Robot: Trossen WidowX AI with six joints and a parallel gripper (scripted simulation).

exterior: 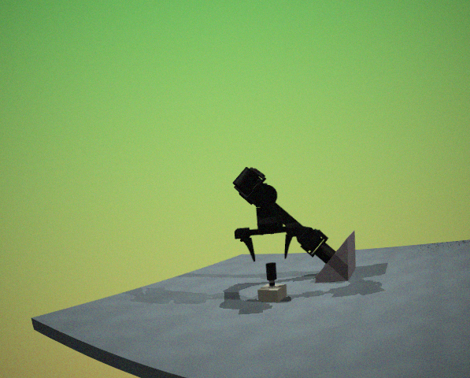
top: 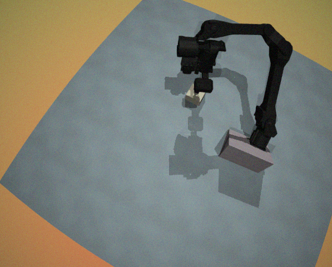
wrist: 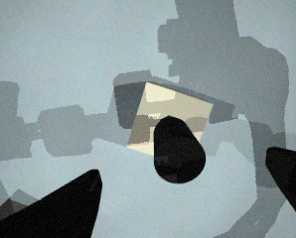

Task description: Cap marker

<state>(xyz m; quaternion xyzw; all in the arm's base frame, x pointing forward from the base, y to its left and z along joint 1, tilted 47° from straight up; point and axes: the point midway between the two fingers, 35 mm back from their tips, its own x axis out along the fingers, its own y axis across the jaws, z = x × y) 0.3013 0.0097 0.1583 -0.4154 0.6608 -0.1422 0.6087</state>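
Now: gripper tip 4 cm above the marker cap. From my gripper tip the other things lie so: holder block: 11 cm below.
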